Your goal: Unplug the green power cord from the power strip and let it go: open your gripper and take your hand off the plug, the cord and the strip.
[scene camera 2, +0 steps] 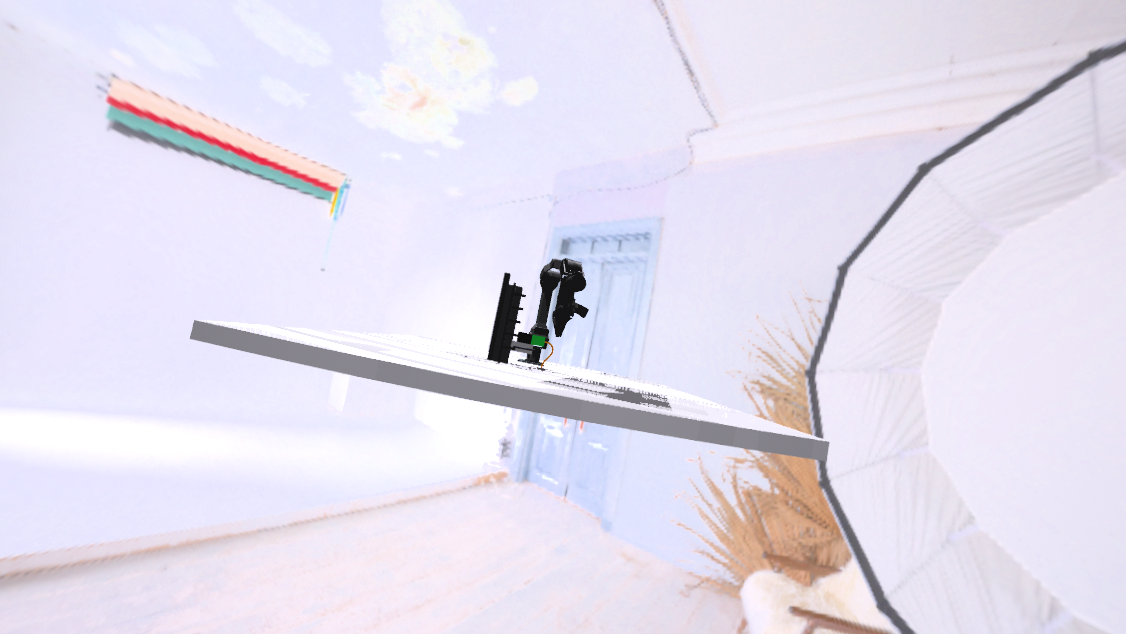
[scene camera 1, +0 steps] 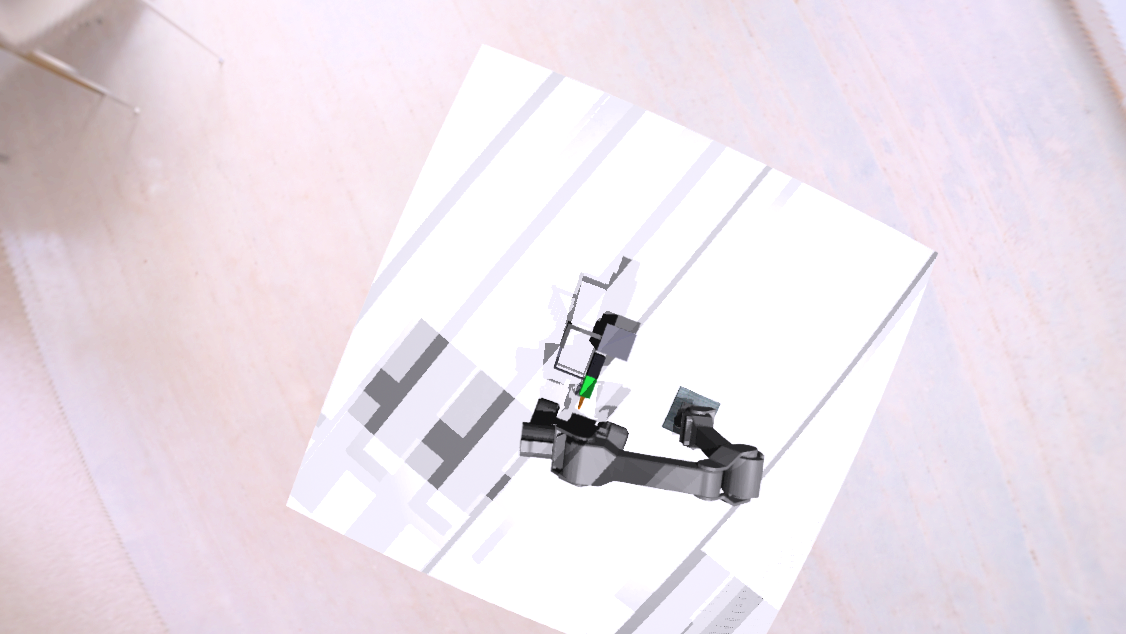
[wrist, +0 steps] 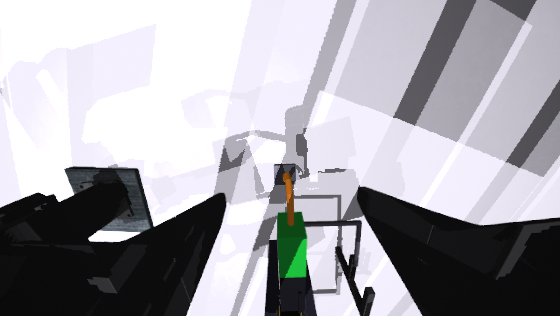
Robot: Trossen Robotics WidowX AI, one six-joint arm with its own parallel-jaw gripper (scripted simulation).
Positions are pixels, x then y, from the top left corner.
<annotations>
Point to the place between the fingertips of my gripper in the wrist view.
291, 196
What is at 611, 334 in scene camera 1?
A black power strip.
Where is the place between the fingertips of my gripper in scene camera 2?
558, 336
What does my gripper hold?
Nothing.
</annotations>
